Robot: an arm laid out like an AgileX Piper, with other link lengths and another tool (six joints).
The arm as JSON. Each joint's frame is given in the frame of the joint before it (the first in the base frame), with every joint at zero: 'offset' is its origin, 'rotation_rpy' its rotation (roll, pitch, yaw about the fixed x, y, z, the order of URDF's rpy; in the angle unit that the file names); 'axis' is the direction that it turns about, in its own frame. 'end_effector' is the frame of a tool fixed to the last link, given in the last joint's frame.
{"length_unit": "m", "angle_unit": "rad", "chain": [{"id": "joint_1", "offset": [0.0, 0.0, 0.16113], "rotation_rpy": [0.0, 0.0, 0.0], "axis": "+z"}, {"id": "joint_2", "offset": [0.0, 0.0, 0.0], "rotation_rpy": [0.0, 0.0, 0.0], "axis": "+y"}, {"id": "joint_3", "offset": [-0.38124, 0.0, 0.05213], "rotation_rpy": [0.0, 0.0, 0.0], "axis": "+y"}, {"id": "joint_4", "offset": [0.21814, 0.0, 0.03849], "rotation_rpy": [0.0, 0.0, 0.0], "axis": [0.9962, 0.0, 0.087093]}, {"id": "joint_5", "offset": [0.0, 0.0, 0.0], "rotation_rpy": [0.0, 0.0, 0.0], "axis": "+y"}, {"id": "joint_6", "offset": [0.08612, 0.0, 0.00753], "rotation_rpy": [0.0, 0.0, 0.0], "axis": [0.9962, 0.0, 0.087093]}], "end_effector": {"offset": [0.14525, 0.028, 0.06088], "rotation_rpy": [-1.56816, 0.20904, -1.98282]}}
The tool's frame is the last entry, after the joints.
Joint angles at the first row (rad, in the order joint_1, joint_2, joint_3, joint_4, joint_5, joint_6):
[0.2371 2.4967 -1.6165 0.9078 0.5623 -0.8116]
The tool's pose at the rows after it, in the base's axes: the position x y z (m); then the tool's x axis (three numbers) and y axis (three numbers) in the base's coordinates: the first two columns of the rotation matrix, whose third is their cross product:
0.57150 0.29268 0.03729 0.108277 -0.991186 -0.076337 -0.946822 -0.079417 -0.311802
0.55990 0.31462 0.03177 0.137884 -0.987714 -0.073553 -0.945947 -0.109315 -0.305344
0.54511 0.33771 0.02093 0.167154 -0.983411 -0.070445 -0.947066 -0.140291 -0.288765
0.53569 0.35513 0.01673 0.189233 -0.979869 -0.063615 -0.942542 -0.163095 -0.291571
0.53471 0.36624 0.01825 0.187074 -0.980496 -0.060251 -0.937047 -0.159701 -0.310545
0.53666 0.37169 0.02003 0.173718 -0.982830 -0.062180 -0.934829 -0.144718 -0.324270
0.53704 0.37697 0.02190 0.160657 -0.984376 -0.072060 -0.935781 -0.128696 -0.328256
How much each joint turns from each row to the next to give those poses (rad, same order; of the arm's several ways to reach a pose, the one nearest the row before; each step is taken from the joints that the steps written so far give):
[0.0425 0.0008 -0.0001 -0.0001 -0.0034 0.0000]
[0.0412 0.0088 0.0001 0.0001 -0.0077 0.0078]
[0.0452 0.0171 0.0000 0.0000 -0.0073 0.0123]
[0.0359 0.0069 0.0000 0.0009 -0.0166 0.0048]
[0.0244 0.0000 -0.0001 0.0149 -0.0308 0.0005]
[0.0126 0.0000 0.0000 0.0187 -0.0244 0.0000]
[0.0100 0.0000 0.0000 0.0230 -0.0120 0.0000]

